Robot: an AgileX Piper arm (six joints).
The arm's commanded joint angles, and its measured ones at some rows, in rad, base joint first. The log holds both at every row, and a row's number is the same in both.
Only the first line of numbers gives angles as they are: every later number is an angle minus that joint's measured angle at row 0.
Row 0, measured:
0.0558, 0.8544, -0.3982, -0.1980, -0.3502, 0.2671
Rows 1 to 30, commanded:
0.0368, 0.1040, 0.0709, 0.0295, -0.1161, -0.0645
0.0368, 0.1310, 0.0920, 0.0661, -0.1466, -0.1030
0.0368, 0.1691, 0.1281, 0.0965, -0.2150, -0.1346
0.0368, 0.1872, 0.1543, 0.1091, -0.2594, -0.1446
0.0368, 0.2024, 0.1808, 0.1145, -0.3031, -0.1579
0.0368, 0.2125, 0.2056, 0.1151, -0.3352, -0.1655
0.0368, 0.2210, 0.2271, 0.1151, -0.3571, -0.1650
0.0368, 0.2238, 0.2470, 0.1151, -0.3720, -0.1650
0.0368, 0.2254, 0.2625, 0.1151, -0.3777, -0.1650
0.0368, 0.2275, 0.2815, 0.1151, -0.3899, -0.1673
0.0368, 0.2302, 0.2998, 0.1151, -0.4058, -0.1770
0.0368, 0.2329, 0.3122, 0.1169, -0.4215, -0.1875
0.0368, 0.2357, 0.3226, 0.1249, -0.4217, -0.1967
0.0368, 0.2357, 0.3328, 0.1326, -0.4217, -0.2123
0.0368, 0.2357, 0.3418, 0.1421, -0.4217, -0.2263
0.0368, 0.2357, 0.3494, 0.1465, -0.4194, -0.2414
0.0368, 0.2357, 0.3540, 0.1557, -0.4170, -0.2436
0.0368, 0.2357, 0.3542, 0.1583, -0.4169, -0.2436
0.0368, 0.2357, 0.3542, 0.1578, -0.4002, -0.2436
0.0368, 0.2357, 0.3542, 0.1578, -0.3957, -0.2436
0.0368, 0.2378, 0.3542, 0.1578, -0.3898, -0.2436
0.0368, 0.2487, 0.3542, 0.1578, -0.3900, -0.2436
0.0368, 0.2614, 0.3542, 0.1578, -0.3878, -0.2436
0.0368, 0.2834, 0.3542, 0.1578, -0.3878, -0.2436
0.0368, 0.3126, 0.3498, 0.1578, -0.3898, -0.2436
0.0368, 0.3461, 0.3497, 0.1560, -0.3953, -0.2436
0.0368, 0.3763, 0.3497, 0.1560, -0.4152, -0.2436
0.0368, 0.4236, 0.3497, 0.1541, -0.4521, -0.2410
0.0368, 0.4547, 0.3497, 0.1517, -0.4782, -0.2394
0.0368, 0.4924, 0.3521, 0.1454, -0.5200, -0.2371
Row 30, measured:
0.0344, 0.3773, 0.3480, 0.1489, -0.4130, -0.2381
